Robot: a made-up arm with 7 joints.
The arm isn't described. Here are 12 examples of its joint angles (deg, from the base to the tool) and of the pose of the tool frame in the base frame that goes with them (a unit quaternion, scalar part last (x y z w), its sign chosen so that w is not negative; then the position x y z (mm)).
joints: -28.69 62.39 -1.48 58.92 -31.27 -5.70 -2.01
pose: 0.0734 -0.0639 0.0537 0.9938 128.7 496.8 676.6
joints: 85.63 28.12 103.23 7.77 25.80 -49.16 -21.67
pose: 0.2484 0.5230 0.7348 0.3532 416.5 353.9 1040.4
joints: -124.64 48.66 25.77 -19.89 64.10 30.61 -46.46
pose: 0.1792 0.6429 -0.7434 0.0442 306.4 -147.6 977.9
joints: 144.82 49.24 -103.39 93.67 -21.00 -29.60 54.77
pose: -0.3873 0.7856 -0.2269 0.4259 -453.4 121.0 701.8
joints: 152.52 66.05 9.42 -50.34 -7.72 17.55 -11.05
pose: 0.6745 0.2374 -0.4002 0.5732 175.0 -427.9 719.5
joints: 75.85 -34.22 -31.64 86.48 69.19 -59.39 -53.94
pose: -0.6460 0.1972 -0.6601 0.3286 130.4 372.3 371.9
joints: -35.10 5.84 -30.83 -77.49 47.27 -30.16 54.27
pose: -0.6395 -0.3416 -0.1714 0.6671 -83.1 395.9 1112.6
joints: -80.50 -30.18 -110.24 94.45 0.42 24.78 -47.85
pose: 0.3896 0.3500 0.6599 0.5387 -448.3 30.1 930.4
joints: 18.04 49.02 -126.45 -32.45 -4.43 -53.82 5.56
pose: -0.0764 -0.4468 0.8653 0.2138 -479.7 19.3 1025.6
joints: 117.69 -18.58 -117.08 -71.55 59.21 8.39 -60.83
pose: -0.3819 -0.6191 -0.0163 0.6860 -588.5 265.6 605.4
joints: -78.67 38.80 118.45 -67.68 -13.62 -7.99 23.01
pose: -0.3619 0.6006 -0.3253 0.6344 435.7 -421.5 507.3
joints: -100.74 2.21 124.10 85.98 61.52 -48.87 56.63
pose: -0.5175 -0.6346 0.5734 0.0262 159.7 134.7 222.5
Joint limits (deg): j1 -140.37..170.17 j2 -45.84..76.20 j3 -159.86..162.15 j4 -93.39..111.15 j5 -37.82..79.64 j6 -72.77..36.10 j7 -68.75..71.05
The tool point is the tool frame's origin. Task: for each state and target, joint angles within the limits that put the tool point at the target. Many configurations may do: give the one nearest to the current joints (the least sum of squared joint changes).
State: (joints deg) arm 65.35 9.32 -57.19 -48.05 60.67 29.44 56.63
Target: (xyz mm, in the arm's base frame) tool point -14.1 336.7 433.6
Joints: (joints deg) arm 70.62 4.29 -26.89 -27.89 53.57 36.10 65.86
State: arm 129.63 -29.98 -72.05 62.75 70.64 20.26 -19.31
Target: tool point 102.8 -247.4 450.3
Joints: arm 158.14 -21.23 -32.10 99.74 52.71 0.99 -41.34
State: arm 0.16 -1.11 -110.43 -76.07 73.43 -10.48 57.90
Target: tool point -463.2 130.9 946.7
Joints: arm -16.63 -8.63 -89.66 -57.61 64.97 -4.30 65.34
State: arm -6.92 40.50 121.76 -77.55 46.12 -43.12 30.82
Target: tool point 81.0 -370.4 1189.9
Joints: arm 3.78 30.48 157.17 -66.34 46.74 -45.26 26.08
